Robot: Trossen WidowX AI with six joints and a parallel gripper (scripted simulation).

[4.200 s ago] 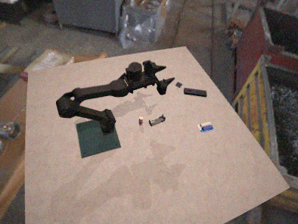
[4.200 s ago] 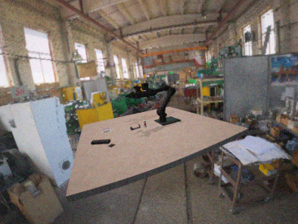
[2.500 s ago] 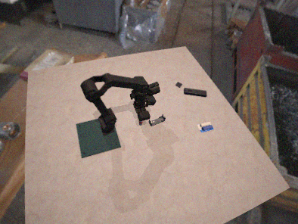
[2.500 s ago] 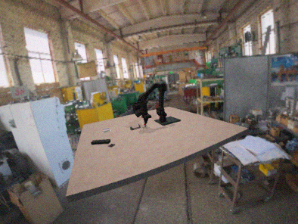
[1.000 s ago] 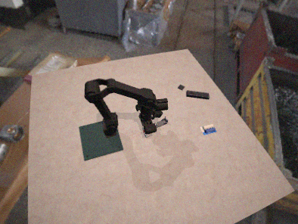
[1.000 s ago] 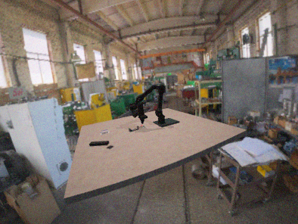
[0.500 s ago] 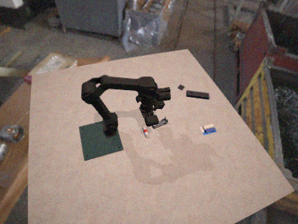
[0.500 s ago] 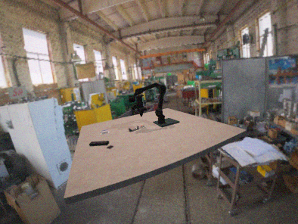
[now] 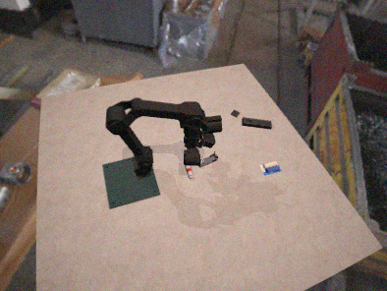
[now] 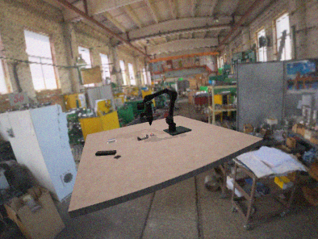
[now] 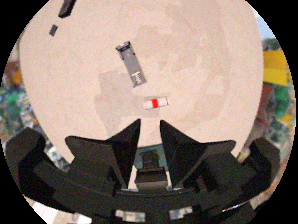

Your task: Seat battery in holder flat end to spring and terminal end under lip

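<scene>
Now: the battery 100 mm below my gripper tip, 20 mm to the right of it and 10 mm behind it. Also, from my gripper tip: long black bar 460 mm ahead, 120 mm to the left, 100 mm below; small black piece 390 mm ahead, 230 mm to the left, 110 mm below; white block 360 mm ahead, 140 mm to the right, 100 mm below.
</scene>
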